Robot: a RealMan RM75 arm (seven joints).
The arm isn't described. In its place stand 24 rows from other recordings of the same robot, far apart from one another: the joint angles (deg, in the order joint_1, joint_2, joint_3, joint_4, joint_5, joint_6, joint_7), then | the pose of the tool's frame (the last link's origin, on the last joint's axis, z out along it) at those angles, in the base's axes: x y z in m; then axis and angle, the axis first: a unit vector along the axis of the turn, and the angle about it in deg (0 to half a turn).
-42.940, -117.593, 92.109, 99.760, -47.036, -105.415, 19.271 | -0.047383, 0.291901, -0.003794, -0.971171, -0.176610, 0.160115, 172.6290
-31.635, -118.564, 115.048, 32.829, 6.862, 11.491, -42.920 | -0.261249, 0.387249, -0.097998, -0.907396, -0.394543, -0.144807, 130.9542
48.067, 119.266, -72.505, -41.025, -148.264, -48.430, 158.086 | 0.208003, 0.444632, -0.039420, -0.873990, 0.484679, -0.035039, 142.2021
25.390, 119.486, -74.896, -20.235, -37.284, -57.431, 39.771 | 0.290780, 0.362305, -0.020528, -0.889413, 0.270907, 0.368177, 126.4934
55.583, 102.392, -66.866, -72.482, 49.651, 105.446, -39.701 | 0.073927, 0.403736, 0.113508, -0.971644, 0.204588, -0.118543, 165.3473
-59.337, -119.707, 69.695, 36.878, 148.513, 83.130, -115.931 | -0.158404, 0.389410, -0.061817, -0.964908, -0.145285, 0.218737, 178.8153
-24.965, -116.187, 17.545, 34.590, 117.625, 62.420, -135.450 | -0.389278, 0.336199, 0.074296, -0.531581, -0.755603, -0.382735, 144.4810
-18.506, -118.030, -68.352, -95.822, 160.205, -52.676, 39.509 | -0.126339, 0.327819, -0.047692, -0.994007, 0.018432, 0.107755, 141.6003
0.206, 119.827, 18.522, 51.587, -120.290, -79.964, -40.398 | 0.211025, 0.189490, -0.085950, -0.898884, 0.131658, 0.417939, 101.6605
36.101, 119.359, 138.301, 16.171, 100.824, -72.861, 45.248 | 0.241717, 0.379484, -0.016810, -0.910235, 0.148234, 0.386650, 139.0499
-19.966, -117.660, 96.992, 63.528, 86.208, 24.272, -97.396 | -0.193268, 0.387015, -0.032386, -0.948895, -0.237060, -0.208331, 134.5116
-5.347, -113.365, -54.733, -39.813, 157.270, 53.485, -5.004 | -0.308620, 0.277308, -0.034288, -0.905943, -0.248099, -0.343094, 115.6373
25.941, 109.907, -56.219, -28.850, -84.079, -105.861, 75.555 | 0.250081, 0.294519, 0.046704, -0.900900, 0.162786, 0.402342, 175.3082
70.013, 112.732, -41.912, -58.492, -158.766, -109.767, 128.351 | 0.064718, 0.424533, 0.086227, -0.961686, 0.237799, -0.136422, 168.5466
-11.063, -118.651, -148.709, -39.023, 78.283, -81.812, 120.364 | -0.352720, 0.279193, 0.102720, -0.876793, -0.245419, -0.413526, 120.5012
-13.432, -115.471, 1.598, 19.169, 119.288, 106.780, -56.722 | -0.351157, 0.207203, 0.041856, -0.848846, -0.281530, -0.447438, 144.9659
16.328, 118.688, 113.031, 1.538, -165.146, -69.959, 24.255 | 0.438531, 0.246355, 0.070090, -0.629341, 0.597818, 0.496532, 81.6180
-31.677, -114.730, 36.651, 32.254, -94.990, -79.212, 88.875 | -0.254573, 0.385935, 0.075646, -0.811869, -0.346049, -0.470232, 149.8350
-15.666, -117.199, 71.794, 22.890, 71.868, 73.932, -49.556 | -0.319654, 0.267339, -0.047145, -0.937897, -0.208215, -0.277480, 150.7702
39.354, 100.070, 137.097, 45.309, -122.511, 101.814, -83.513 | 0.241441, 0.376675, 0.138585, -0.978241, 0.191792, 0.079127, 167.8691
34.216, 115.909, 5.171, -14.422, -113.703, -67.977, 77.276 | 0.331716, 0.371281, 0.033339, -0.742638, 0.498658, 0.447022, 135.4170
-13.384, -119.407, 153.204, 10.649, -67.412, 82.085, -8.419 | -0.349836, 0.248698, -0.014307, -0.849037, -0.302777, -0.432969, 102.1323
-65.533, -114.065, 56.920, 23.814, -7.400, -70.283, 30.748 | -0.208111, 0.442784, -0.005104, -0.860451, -0.419042, 0.289875, 152.7199
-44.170, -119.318, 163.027, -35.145, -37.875, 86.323, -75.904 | -0.281344, 0.377338, 0.045745, -0.879546, -0.328818, -0.343916, 144.3430
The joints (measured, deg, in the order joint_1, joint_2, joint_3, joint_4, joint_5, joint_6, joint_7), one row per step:
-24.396, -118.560, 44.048, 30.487, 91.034, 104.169, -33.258
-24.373, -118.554, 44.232, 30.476, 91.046, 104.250, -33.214
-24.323, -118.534, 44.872, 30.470, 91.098, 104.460, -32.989
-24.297, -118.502, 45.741, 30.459, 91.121, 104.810, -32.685
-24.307, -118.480, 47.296, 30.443, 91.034, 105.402, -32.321
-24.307, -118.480, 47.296, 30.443, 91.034, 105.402, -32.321
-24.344, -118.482, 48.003, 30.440, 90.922, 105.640, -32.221
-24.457, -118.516, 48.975, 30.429, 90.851, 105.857, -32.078
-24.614, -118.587, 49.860, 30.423, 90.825, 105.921, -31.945
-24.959, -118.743, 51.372, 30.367, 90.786, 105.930, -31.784
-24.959, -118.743, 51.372, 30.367, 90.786, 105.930, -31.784
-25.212, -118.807, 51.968, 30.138, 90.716, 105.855, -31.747
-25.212, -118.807, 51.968, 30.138, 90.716, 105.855, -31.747
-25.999, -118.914, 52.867, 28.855, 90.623, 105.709, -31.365
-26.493, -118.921, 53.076, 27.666, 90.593, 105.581, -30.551
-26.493, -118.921, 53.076, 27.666, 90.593, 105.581, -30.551
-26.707, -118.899, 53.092, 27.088, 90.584, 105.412, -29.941
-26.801, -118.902, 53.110, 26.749, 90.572, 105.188, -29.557
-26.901, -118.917, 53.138, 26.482, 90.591, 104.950, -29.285
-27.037, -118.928, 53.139, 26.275, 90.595, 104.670, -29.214
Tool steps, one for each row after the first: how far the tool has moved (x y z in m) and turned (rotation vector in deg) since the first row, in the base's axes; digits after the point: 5 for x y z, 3 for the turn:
0.00013, -0.00049, -0.00042, -0.159, 0.049, -0.148
0.00064, -0.00189, -0.00185, -0.619, 0.298, -0.699
0.00162, -0.00372, -0.00362, -1.238, 0.567, -1.530
0.00381, -0.00665, -0.00672, -2.395, 0.875, -2.929
0.00381, -0.00665, -0.00672, -2.395, 0.875, -2.929
0.00502, -0.00774, -0.00806, -2.910, 0.948, -3.528
0.00683, -0.00896, -0.01031, -3.646, 1.131, -4.338
0.00868, -0.00971, -0.01273, -4.298, 1.360, -5.038
0.01209, -0.01073, -0.01722, -5.462, 1.741, -6.172
0.01209, -0.01073, -0.01722, -5.462, 1.741, -6.172
0.01369, -0.01080, -0.01940, -5.991, 1.795, -6.520
0.01369, -0.01080, -0.01940, -5.991, 1.795, -6.520
0.01674, -0.01087, -0.02472, -7.092, 1.579, -7.004
0.01757, -0.01095, -0.02776, -7.277, 1.387, -7.204
0.01757, -0.01095, -0.02776, -7.277, 1.387, -7.204
0.01758, -0.01072, -0.02900, -7.087, 1.400, -7.287
0.01736, -0.01051, -0.02994, -6.914, 1.469, -7.234
0.01726, -0.01020, -0.03090, -6.813, 1.567, -7.167
0.01736, -0.00950, -0.03166, -6.778, 1.654, -7.009

